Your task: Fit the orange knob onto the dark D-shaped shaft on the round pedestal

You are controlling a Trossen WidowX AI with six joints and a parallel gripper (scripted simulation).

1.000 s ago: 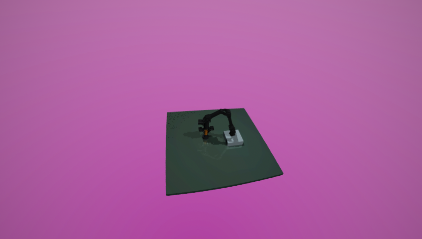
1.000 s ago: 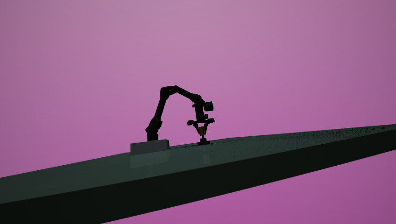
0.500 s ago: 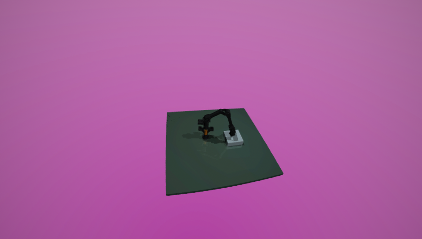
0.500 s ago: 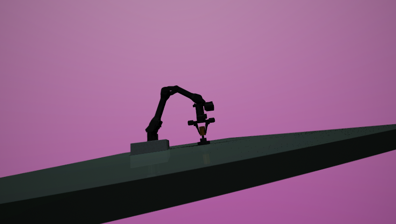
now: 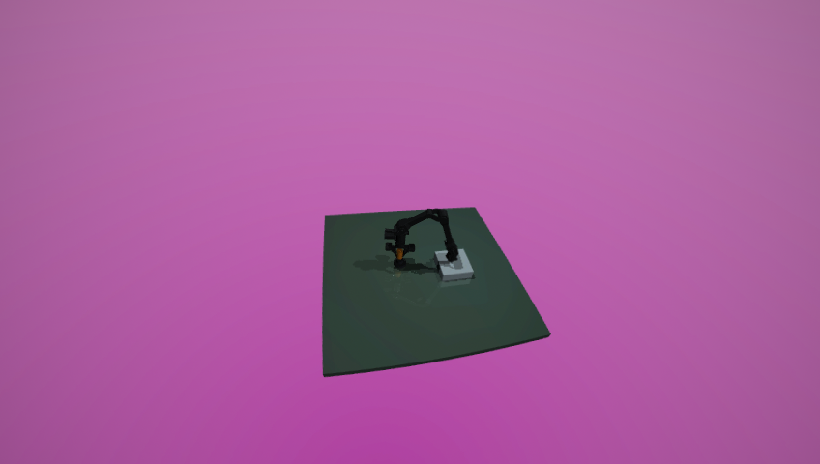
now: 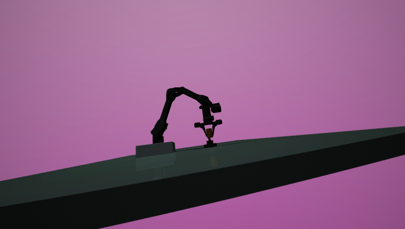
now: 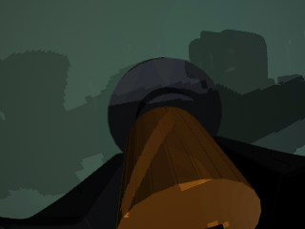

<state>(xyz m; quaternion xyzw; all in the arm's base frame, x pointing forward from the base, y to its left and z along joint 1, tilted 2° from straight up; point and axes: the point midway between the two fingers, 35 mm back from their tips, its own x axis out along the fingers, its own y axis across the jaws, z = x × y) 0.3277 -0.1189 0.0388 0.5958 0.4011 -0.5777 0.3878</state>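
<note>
Now: gripper tip 20 mm below the orange knob. Also, from my gripper tip: round dark pedestal (40 mm below).
</note>
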